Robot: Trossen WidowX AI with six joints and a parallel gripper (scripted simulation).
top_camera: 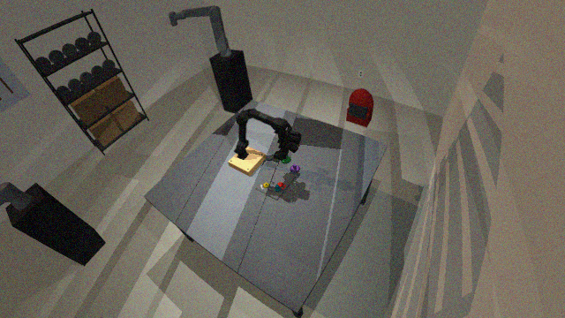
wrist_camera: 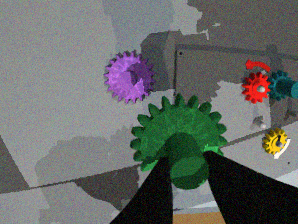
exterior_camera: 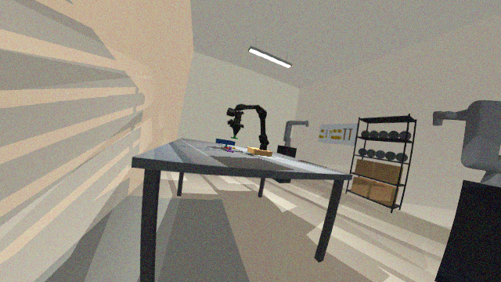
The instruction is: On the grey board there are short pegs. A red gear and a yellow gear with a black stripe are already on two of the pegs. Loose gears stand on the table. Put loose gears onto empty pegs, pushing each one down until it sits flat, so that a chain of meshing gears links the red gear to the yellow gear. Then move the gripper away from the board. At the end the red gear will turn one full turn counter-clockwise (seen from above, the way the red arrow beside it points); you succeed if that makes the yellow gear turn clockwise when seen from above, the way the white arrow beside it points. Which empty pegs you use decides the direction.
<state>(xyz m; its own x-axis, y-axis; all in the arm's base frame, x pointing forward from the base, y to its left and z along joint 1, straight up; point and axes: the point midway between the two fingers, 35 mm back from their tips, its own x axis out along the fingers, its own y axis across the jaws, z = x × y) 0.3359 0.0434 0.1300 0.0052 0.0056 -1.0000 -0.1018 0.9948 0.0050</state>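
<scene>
Right now my gripper tip is 20 mm short of the teal gear, 160 mm to the left of it and 120 mm above it. The rest, counted from my gripper tip: purple gear: 30 mm ahead, 40 mm to the left, 130 mm below; then green gear: 10 mm below; then red gear: 20 mm ahead, 120 mm to the right, 130 mm below.
</scene>
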